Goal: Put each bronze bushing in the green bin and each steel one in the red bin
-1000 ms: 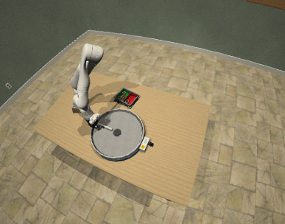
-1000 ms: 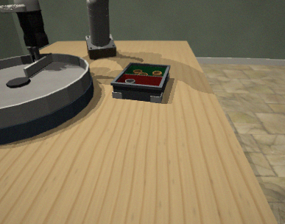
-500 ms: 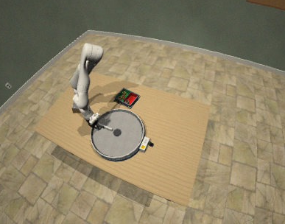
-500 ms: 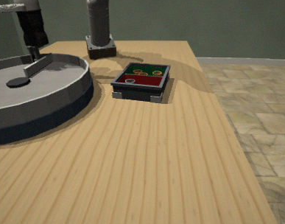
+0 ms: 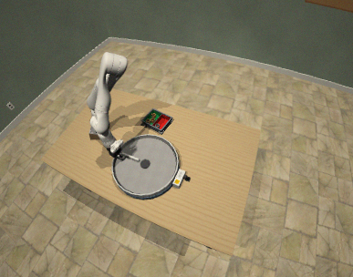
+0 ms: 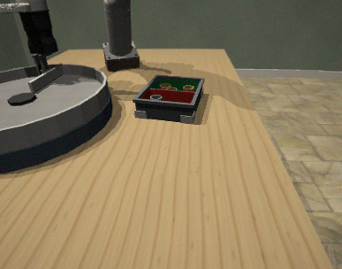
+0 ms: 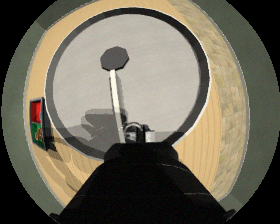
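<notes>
Now: hand 1 cm short of the bin, 40 cm to the right of it and 6 cm above it. Also, from my hand: grey turntable (15 cm ahead, 5 cm to the left, 3 cm below).
</notes>
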